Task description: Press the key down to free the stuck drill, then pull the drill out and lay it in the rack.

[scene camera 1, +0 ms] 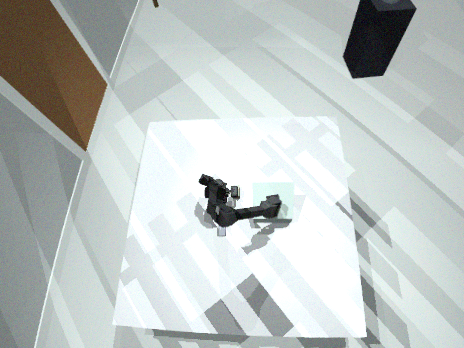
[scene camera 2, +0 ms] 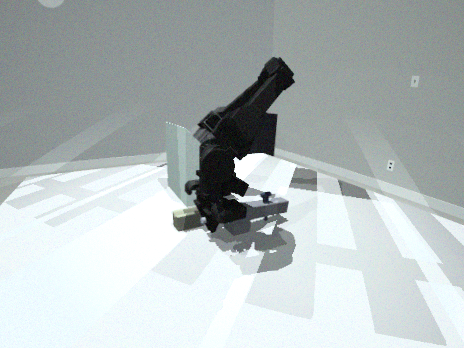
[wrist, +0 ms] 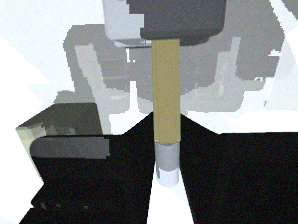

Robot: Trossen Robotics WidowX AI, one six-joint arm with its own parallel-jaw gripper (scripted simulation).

Labels:
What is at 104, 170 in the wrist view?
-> The gripper.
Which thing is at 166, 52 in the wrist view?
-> A drill.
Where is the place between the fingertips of the gripper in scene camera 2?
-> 211, 230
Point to a grey housing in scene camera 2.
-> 255, 209

